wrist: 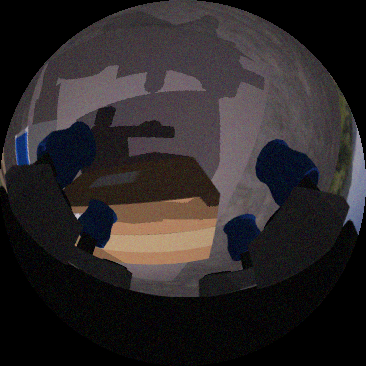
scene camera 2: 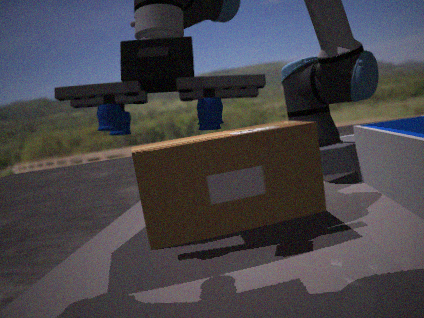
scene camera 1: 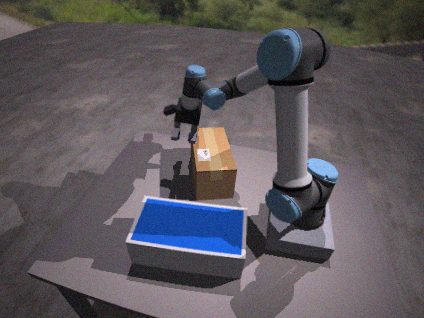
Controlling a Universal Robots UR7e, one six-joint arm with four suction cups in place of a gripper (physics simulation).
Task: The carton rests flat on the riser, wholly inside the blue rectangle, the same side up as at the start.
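Pixels of known places: hand, tool point: [wrist: 170, 194] [scene camera 2: 162, 128] [scene camera 1: 185, 128]; arm's base, link origin: [scene camera 1: 304, 214].
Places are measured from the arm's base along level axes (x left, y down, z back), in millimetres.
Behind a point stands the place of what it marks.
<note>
The brown carton [scene camera 1: 215, 185] {x -116, y -16, z -336 mm} [scene camera 2: 172, 200] {x -358, y -10, z -452 mm} [wrist: 160, 242] {x -343, y -93, z -375 mm} stands on the table behind the riser, with tape and a white label on its top and a grey patch on one long side. The grey riser [scene camera 1: 185, 262] {x 219, y 5, z -419 mm} [scene camera 2: 392, 162] {x 16, y -7, z -438 mm} has a blue rectangle [scene camera 1: 190, 227] {x 130, y -58, z -410 mm} [scene camera 2: 405, 124] {x 96, y -58, z -353 mm} [wrist: 22, 148] on top, with nothing on it. My gripper [scene camera 1: 184, 135] {x -352, y -123, z -477 mm} [scene camera 2: 161, 118] {x -352, y -123, z -477 mm} [wrist: 172, 190] {x -352, y -123, z -477 mm} is open, its blue cups apart from the carton. It hangs above the carton's far end and toward its long side; one pair of cups is out past that end.
The arm's base [scene camera 1: 300, 237] {x 109, y -1, z -38 mm} [scene camera 2: 340, 160] {x 27, y 31, z -134 mm} stands on the table [scene camera 1: 165, 295] {x 305, y 63, z -473 mm} to the right of the riser and carton in the first scene view. Shadows of the arm fall across the table beside the carton.
</note>
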